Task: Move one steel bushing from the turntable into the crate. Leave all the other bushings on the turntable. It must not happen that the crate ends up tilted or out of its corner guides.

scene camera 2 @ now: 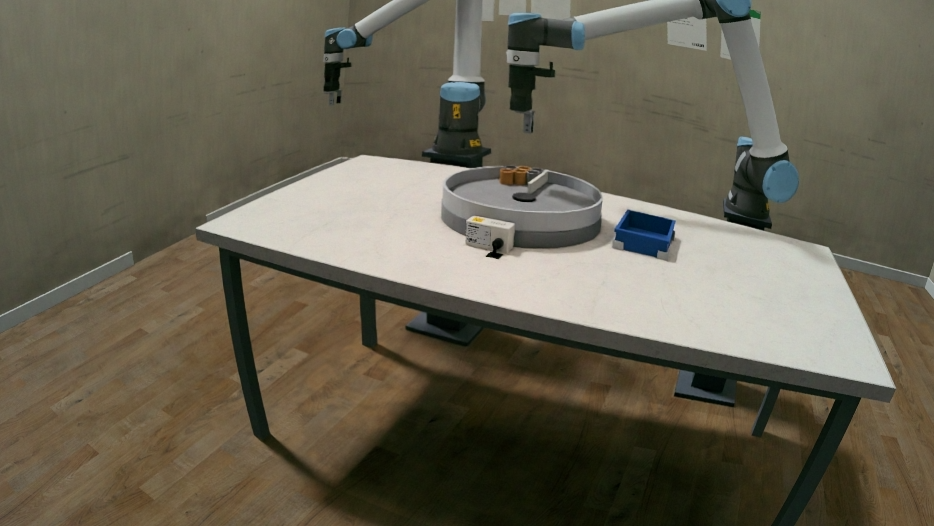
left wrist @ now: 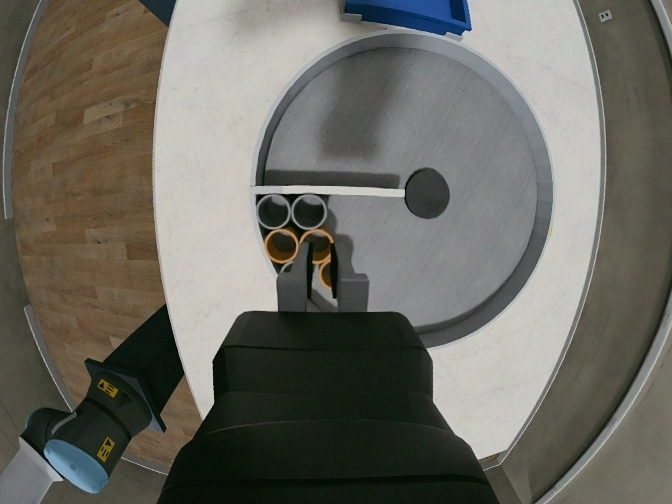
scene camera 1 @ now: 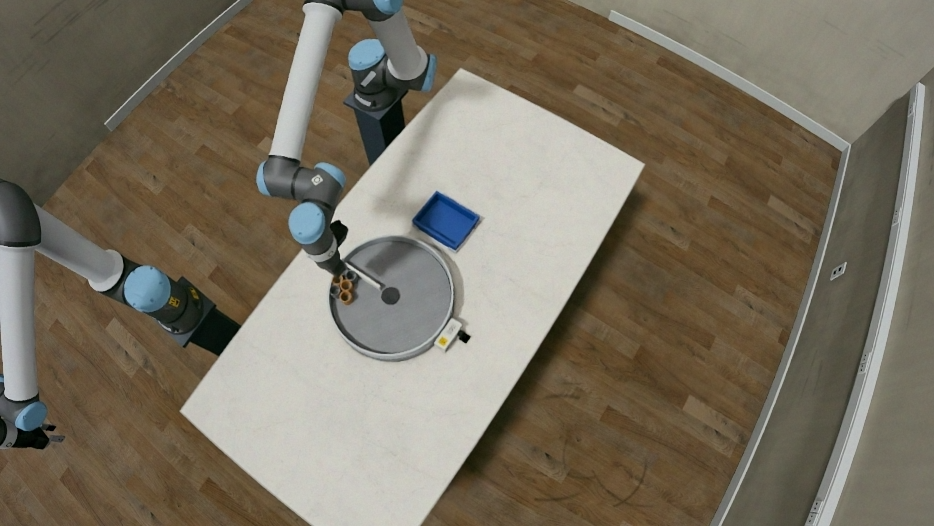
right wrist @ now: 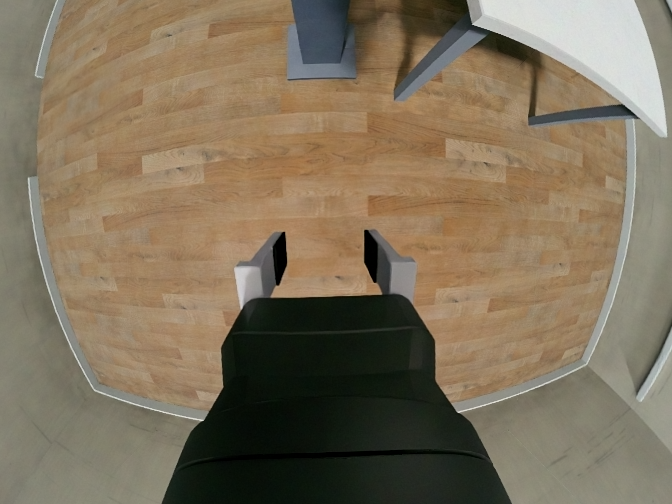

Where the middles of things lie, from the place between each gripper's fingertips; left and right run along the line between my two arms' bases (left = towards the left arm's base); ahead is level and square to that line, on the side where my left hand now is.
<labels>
Right now my left hand (scene camera 2: 528,132) is 13 cm short of the turntable (scene camera 2: 549,197), 4 cm to the right of it and 17 cm above it. From my left hand the other things lie so: blue crate (scene camera 1: 440,214) (11 cm ahead, 38 cm to the left, 20 cm below).
Now: the turntable 1110 mm to the left of my right hand, 620 mm ahead of it and 120 mm below it.
</labels>
